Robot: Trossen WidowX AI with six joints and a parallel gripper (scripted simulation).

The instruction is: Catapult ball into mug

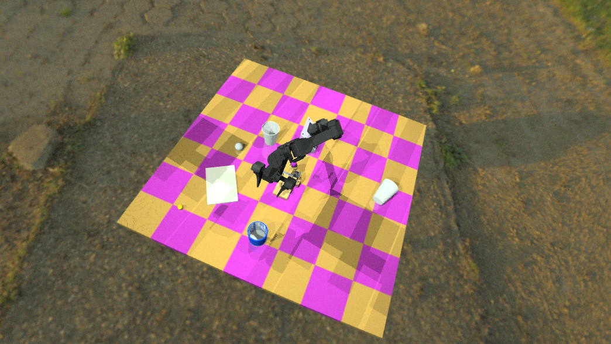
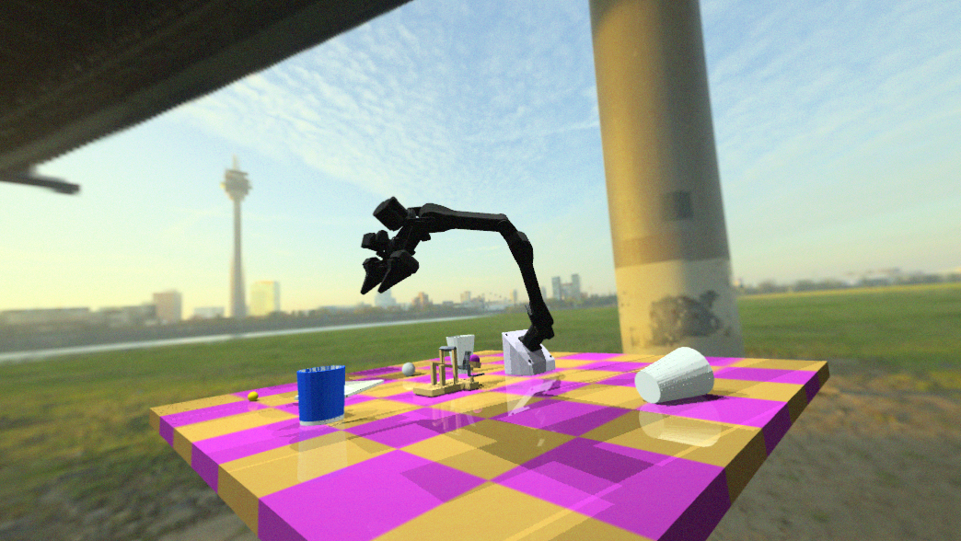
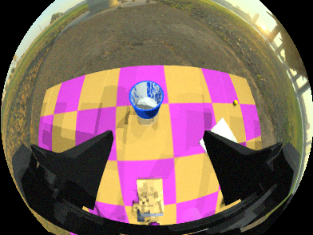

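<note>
Right now the purple ball is 29 cm behind my gripper tip, 6 cm to the left of it and 19 cm below it. The rest, counted from my gripper tip: blue mug (12 cm ahead, 22 cm below); wooden catapult (22 cm behind, 7 cm to the left, 20 cm below); white slab (9 cm behind, 27 cm to the right, 25 cm below).
</note>
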